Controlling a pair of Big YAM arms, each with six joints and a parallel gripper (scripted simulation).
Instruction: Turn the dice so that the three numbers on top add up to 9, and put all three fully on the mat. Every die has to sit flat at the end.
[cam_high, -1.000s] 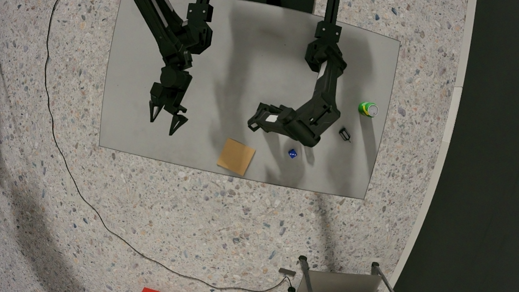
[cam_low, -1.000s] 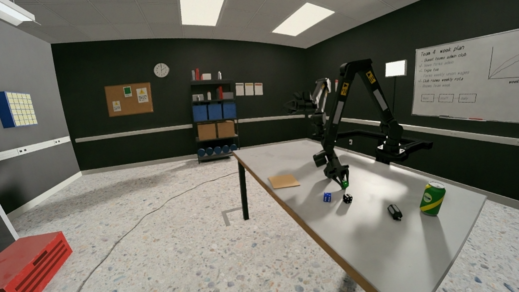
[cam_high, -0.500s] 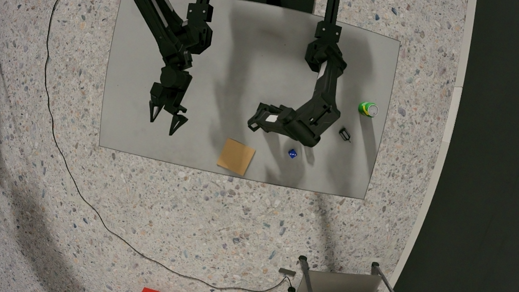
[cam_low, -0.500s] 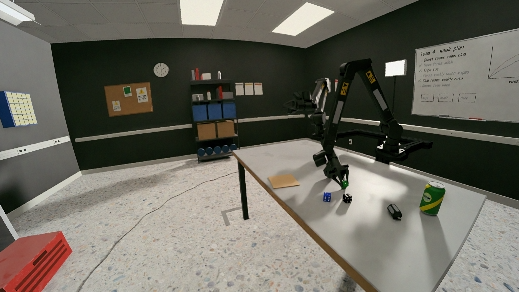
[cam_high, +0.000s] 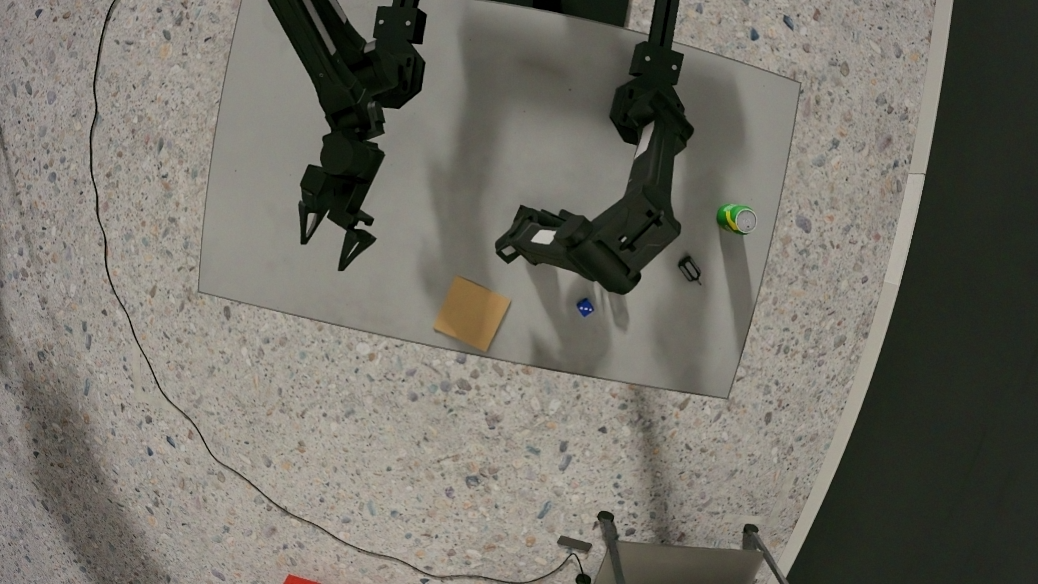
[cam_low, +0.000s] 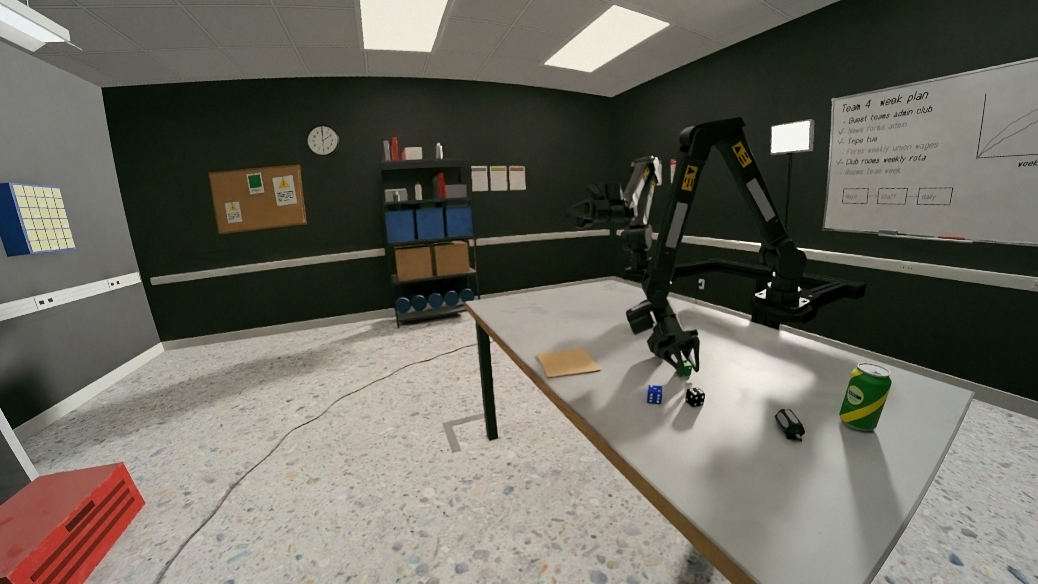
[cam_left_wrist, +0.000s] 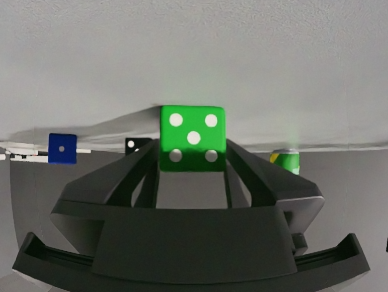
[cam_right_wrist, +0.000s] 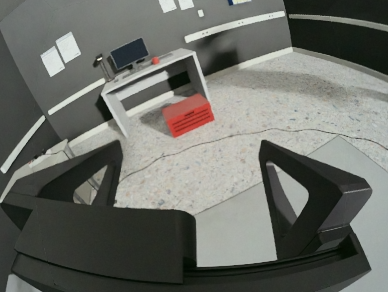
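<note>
The green die lies 20 mm to the right of my left hand and 10 mm below it. Also, from my left hand: black die: 80 mm ahead, 80 mm to the left, 10 mm below; blue die: 150 mm ahead, 20 mm to the left, 10 mm below; brown square mat: 210 mm ahead, 240 mm to the right, 20 mm below.
</note>
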